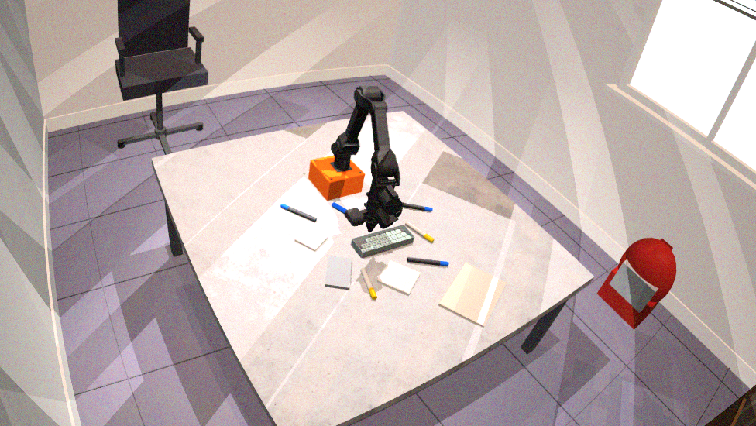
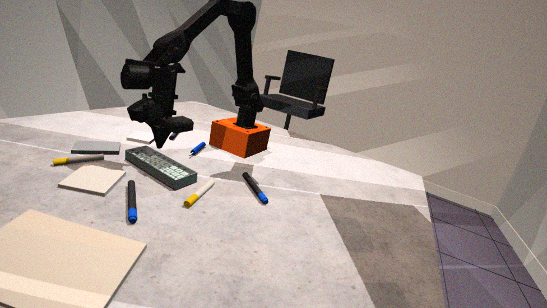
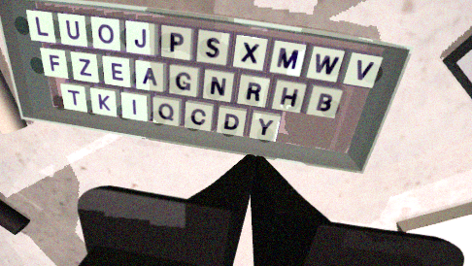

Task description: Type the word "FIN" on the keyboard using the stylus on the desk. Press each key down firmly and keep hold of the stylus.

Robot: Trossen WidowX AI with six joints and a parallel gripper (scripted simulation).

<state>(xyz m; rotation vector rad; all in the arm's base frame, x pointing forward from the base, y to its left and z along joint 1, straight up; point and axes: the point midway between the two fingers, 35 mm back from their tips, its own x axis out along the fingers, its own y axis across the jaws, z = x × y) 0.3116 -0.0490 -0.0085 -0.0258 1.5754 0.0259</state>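
The N key is 3 cm ahead of my gripper tip, 3 cm to the left of it and 3 cm below it. The rest, counted from my gripper tip: blue stylus (13 cm behind, 1 cm to the left, 3 cm below); then stylus tip (10 cm behind, 2 cm to the left, 3 cm below).
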